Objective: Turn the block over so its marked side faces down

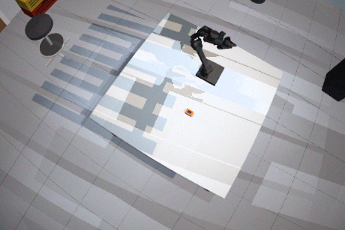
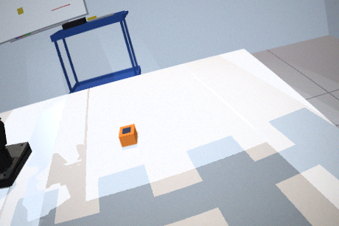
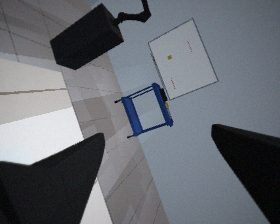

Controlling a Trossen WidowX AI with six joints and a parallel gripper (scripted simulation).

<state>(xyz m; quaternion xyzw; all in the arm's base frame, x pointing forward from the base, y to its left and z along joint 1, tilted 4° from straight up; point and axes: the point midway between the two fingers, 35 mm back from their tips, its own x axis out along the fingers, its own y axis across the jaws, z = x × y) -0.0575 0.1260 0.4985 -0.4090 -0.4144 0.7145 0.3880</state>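
The orange block is 420 mm ahead of my gripper tip, 70 mm to the right of it and 510 mm below it.
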